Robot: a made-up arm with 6 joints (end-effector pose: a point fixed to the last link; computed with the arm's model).
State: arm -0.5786 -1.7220 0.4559 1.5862 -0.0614 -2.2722
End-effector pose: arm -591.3 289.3 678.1 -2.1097 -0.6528 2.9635
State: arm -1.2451 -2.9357 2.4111 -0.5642 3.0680 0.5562
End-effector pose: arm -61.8 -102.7 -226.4 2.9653 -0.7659 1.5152
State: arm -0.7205 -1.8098 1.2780 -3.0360 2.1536 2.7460
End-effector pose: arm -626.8 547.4 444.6 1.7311 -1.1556 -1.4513
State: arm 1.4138 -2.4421 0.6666 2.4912 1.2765 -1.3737
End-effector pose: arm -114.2 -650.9 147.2 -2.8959 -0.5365 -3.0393
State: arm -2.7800 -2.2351 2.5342 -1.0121 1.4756 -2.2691
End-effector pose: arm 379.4 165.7 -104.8 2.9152 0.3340 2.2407
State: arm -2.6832 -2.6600 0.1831 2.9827 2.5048 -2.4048
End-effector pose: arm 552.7 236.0 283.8 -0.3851 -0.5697 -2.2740
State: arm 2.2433 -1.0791 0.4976 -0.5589 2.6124 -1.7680
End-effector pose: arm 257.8 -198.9 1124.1 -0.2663 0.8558 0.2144
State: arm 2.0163 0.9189 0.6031 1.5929 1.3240 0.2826
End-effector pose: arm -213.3 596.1 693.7 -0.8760 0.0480 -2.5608
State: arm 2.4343 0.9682 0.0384 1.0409 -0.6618 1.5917
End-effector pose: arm -387.1 354.5 510.7 2.8886 1.2698 0.7968
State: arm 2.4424 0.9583 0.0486 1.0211 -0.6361 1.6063
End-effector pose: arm -389.6 353.8 518.3 2.9776 1.2964 0.8998
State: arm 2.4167 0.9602 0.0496 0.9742 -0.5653 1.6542
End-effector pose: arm -374.2 365.2 517.3 3.0616 1.3579 0.9954
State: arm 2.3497 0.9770 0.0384 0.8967 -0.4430 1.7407
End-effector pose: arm -335.8 388.3 504.5 -2.9784 1.4500 1.2414
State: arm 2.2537 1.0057 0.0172 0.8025 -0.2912 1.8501
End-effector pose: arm -279.5 412.7 481.6 -1.8567 1.4915 2.3494
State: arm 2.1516 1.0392 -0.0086 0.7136 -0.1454 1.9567
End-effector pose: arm -218.9 428.3 454.8 -1.2372 1.4215 2.9378
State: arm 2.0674 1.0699 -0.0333 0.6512 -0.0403 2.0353
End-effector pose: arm -169.5 433.1 431.2 -1.1256 1.3651 3.0118
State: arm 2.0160 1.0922 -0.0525 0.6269 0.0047 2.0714
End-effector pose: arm -140.5 432.2 415.8 -1.0519 1.3519 3.0549
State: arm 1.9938 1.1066 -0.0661 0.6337 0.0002 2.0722
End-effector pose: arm -128.8 430.4 407.7 -0.9278 1.3711 -3.1232
